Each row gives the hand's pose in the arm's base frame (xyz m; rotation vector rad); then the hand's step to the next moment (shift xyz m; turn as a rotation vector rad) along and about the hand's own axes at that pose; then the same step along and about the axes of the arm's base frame.
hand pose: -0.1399 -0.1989 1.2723 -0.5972 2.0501 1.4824
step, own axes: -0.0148 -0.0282 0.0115 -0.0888 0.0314 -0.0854
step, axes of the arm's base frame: 0.0309 0.0032 -0.0135 0.0336 -0.0683 0.1018
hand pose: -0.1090 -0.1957 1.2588 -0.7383 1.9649 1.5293
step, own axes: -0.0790 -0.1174 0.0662 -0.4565 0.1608 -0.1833
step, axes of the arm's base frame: 0.1438 0.0476 -0.0383 0.1939 -0.1024 0.4688
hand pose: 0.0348 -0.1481 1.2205 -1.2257 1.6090 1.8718
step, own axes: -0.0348 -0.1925 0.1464 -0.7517 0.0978 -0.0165
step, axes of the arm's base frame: 0.1114 0.1968 -0.0925 0.3421 0.1422 0.6616
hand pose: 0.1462 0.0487 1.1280 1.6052 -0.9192 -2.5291
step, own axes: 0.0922 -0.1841 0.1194 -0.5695 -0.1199 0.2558
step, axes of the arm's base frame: -0.0887 0.1801 -0.1278 0.0936 0.3943 0.4898
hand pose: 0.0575 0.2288 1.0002 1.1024 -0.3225 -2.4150
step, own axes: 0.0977 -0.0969 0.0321 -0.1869 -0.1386 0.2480
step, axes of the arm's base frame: -0.1105 0.0356 -0.0806 -0.1248 0.2186 0.2286
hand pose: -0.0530 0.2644 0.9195 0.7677 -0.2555 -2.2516
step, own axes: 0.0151 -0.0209 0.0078 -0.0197 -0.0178 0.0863
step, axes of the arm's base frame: -0.0252 0.0040 -0.0088 -0.0509 0.0226 0.0711
